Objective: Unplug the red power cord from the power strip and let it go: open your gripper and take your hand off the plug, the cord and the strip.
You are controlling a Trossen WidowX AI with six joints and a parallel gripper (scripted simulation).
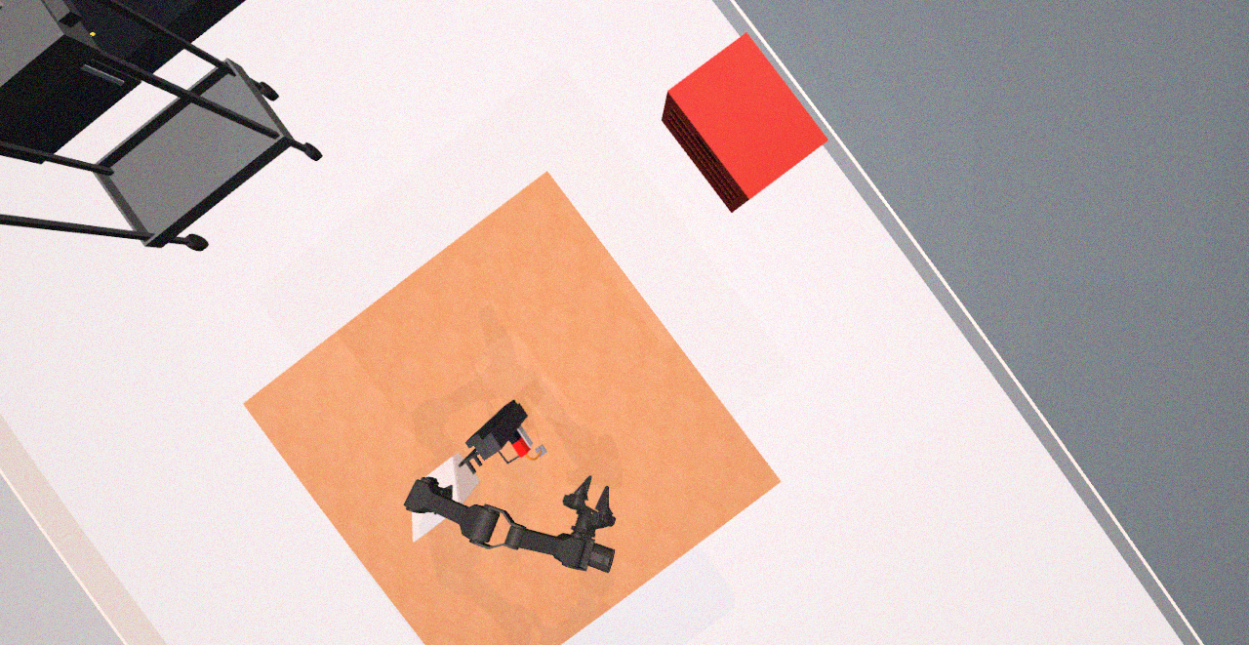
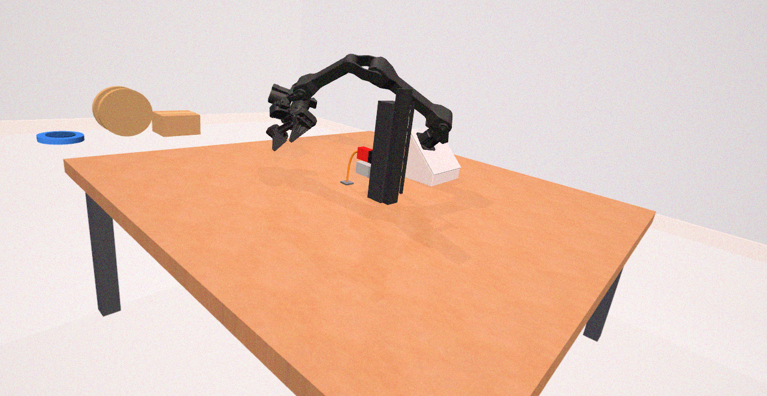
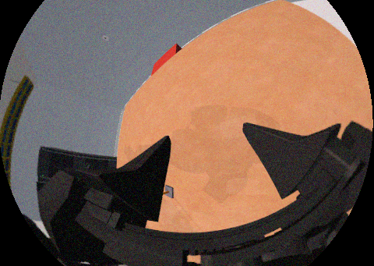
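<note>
Now: gripper tip 230 mm to the right of the red plug, 160 mm past it and 30 mm below it. Round my gripper tip: grey pad 150 mm to the left, 150 mm behind, 90 mm below.
</note>
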